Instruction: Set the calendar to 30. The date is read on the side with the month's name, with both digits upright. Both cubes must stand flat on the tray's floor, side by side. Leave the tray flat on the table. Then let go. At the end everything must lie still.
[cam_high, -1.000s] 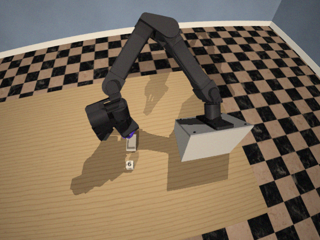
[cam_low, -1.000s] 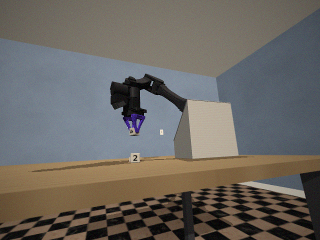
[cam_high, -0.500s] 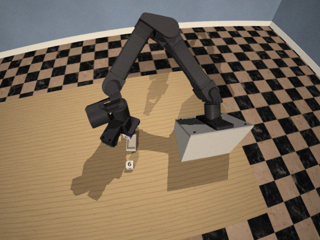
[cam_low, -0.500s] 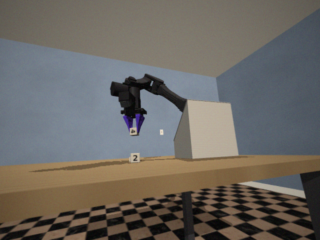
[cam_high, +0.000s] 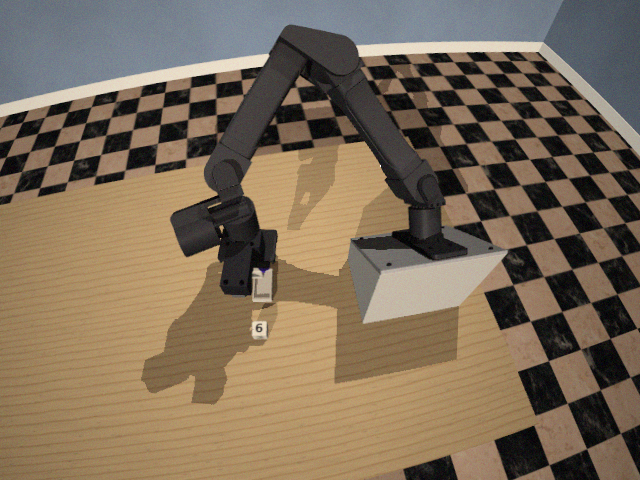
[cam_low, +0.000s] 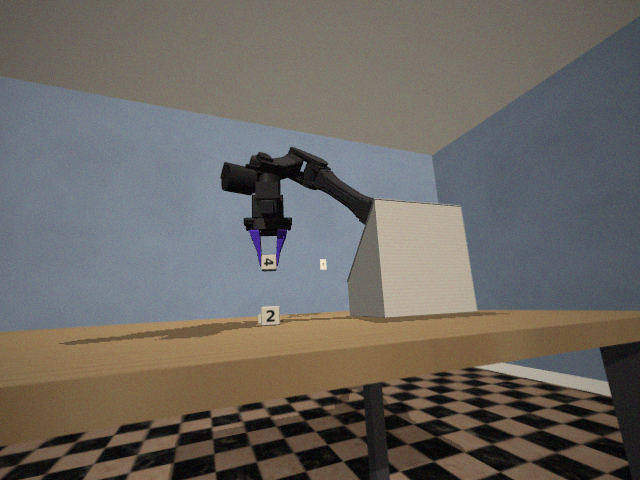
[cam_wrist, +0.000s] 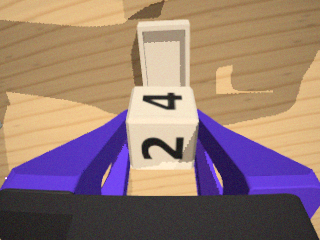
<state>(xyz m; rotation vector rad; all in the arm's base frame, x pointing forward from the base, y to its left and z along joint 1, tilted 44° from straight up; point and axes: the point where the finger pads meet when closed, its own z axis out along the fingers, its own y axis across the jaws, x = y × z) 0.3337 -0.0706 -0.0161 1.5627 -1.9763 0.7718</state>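
Now: hand 120 mm above the white tray and 20 mm to the left of it.
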